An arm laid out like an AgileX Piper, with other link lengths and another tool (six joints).
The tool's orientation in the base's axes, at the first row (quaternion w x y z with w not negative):
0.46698, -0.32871, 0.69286, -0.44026
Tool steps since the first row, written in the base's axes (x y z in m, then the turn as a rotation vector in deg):
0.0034, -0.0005, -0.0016, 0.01, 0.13, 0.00
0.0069, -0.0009, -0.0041, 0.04, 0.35, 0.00
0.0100, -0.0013, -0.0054, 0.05, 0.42, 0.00
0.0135, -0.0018, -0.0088, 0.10, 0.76, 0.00
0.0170, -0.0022, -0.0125, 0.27, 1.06, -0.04
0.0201, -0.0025, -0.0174, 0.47, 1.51, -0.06
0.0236, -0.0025, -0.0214, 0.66, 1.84, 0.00
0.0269, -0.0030, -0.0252, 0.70, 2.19, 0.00
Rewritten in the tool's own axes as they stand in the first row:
-0.0002, 0.0011, 0.0036, -0.12, 0.05, -0.03
-0.0002, 0.0031, 0.0075, -0.32, 0.14, -0.07
-0.0004, 0.0040, 0.0107, -0.38, 0.16, -0.08
0.0000, 0.0068, 0.0147, -0.69, 0.30, -0.14
0.0005, 0.0098, 0.0188, -1.00, 0.44, -0.06
0.0014, 0.0141, 0.0226, -1.45, 0.63, -0.01
0.0016, 0.0176, 0.0266, -1.82, 0.70, 0.06
0.0023, 0.0207, 0.0305, -2.14, 0.84, -0.01

